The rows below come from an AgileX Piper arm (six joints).
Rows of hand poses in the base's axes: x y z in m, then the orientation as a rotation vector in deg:
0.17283 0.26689 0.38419 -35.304 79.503 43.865
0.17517 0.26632 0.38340 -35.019 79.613 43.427
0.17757 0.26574 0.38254 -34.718 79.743 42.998
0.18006 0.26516 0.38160 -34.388 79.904 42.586
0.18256 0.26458 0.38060 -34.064 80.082 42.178
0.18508 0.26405 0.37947 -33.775 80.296 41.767
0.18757 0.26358 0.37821 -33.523 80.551 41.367
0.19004 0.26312 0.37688 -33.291 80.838 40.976
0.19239 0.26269 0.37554 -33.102 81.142 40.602
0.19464 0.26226 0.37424 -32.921 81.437 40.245
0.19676 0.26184 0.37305 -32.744 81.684 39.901
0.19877 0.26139 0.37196 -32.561 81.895 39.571
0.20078 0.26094 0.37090 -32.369 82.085 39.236
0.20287 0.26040 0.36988 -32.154 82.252 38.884
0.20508 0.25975 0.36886 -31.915 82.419 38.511
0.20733 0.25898 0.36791 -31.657 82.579 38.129
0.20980 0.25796 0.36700 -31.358 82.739 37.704
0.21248 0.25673 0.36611 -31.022 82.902 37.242
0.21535 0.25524 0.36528 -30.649 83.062 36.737
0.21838 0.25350 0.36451 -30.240 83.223 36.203
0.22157 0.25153 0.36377 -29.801 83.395 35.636
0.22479 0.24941 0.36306 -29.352 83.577 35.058
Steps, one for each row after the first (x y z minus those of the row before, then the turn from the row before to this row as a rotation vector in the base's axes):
0.00234 -0.00057 -0.00079 -0.072 -0.027 -0.476
0.00240 -0.00058 -0.00086 -0.067 -0.003 -0.481
0.00249 -0.00058 -0.00094 -0.054 0.037 -0.490
0.00250 -0.00058 -0.00100 -0.063 0.053 -0.485
0.00252 -0.00053 -0.00113 -0.102 0.079 -0.469
0.00249 -0.00047 -0.00126 -0.137 0.114 -0.442
0.00247 -0.00046 -0.00133 -0.159 0.143 -0.426
0.00235 -0.00043 -0.00134 -0.185 0.158 -0.389
0.00225 -0.00043 -0.00130 -0.179 0.156 -0.371
0.00212 -0.00042 -0.00119 -0.156 0.119 -0.356
0.00201 -0.00045 -0.00109 -0.132 0.094 -0.347
0.00201 -0.00045 -0.00106 -0.121 0.075 -0.354
0.00209 -0.00054 -0.00102 -0.106 0.053 -0.377
0.00221 -0.00065 -0.00102 -0.102 0.050 -0.406
0.00225 -0.00077 -0.00095 -0.092 0.044 -0.423
0.00247 -0.00102 -0.00091 -0.089 0.036 -0.476
0.00268 -0.00123 -0.00089 -0.086 0.032 -0.523
0.00287 -0.00149 -0.00083 -0.084 0.021 -0.574
0.00303 -0.00174 -0.00077 -0.077 0.019 -0.615
0.00319 -0.00197 -0.00074 -0.080 0.023 -0.656
0.00322 -0.00212 -0.00071 -0.084 0.032 -0.670

